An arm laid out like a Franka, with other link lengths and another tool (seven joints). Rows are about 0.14 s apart.
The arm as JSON. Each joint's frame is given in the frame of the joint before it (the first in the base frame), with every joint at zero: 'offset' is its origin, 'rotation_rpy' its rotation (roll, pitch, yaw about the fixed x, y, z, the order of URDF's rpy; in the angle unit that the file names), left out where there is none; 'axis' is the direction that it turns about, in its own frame. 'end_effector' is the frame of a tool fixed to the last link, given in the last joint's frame.
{
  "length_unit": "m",
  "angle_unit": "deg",
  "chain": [
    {
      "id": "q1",
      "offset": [
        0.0,
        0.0,
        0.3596
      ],
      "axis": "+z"
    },
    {
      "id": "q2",
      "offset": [
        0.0,
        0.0,
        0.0
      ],
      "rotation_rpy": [
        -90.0,
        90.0,
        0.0
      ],
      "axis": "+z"
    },
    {
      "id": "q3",
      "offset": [
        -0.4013,
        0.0,
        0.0
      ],
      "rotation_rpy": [
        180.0,
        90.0,
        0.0
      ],
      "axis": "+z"
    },
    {
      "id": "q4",
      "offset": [
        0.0,
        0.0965,
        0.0
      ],
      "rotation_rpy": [
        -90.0,
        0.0,
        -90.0
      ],
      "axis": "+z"
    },
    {
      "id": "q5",
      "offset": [
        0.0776,
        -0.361,
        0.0
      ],
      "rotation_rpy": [
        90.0,
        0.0,
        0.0
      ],
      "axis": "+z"
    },
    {
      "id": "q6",
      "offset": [
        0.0,
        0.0,
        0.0
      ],
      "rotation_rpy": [
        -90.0,
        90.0,
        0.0
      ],
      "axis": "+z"
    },
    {
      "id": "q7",
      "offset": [
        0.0,
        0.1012,
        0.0
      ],
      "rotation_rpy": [
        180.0,
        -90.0,
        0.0
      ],
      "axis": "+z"
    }
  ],
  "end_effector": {
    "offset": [
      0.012,
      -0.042,
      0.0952
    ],
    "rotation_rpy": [
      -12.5,
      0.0,
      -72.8
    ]
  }
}
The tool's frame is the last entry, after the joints.
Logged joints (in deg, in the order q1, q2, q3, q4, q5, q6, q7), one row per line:
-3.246, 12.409, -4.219, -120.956, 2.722, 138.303, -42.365
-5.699, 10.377, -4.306, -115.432, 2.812, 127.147, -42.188
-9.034, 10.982, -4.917, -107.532, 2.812, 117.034, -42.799
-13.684, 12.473, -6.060, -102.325, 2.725, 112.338, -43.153
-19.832, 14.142, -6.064, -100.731, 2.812, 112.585, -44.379
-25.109, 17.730, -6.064, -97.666, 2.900, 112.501, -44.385
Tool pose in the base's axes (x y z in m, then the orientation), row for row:
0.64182, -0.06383, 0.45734, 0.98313, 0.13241, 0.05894, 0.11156
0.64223, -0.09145, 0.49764, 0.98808, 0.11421, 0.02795, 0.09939
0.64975, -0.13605, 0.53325, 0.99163, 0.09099, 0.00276, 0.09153
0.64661, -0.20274, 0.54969, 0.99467, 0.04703, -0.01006, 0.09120
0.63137, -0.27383, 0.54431, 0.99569, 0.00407, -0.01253, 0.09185
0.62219, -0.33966, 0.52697, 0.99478, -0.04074, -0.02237, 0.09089
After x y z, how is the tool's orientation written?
As a quaternion, x y z w.
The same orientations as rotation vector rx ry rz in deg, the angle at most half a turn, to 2 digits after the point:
165.40, 22.28, 9.92
167.41, 19.35, 4.74
168.79, 15.49, 0.47
169.34, 8.01, -1.71
169.45, 0.69, -2.13
169.39, -6.94, -3.81

